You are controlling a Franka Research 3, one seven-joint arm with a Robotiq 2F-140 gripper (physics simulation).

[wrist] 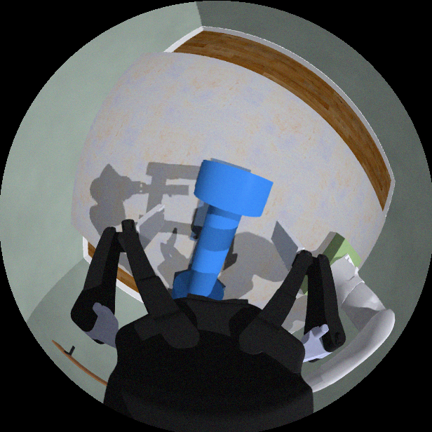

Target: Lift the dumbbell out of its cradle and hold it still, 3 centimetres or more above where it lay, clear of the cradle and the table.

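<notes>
The blue dumbbell [233, 188] lies in the middle of the wrist view, its handle running down and slightly left from the large upper head. The lower head is partly hidden by the gripper body. Small dark grey-blue parts, which look like the cradle [199, 219], show beside and under the handle; most of the cradle is hidden. My gripper [219, 222] is wide open and empty. Its left and right finger pads stand apart on either side of the handle in this view, with visible gaps. The height of the pads relative to the handle is hard to tell.
The pale speckled table top [225, 115] lies beneath, with shadows left and right of the dumbbell. A green block [340, 246] and the white robot arm [367, 337] are at the right, behind the right finger. A brown wooden floor [300, 75] shows beyond the table's edge.
</notes>
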